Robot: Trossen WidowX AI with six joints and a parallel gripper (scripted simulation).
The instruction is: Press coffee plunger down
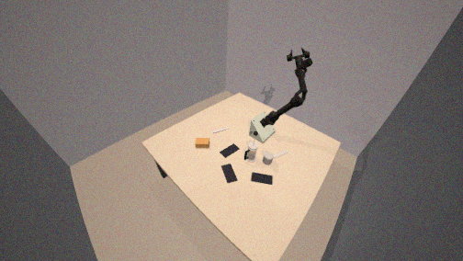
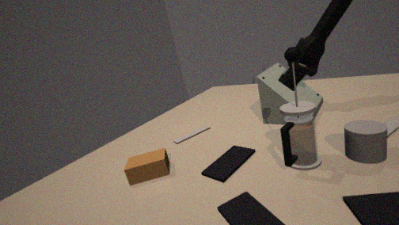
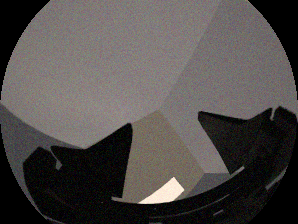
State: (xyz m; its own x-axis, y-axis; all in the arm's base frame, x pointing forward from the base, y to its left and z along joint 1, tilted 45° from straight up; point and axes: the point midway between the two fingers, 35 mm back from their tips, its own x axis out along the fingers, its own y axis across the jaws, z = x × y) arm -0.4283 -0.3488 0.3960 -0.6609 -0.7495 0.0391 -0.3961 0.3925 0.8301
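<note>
Right now my gripper tip is 74 cm short of the glass coffee press, 7 cm to the right of it and 57 cm above it. From my gripper tip the other things lie so: orange block 86 cm ahead, 31 cm to the right, 67 cm below.
</note>
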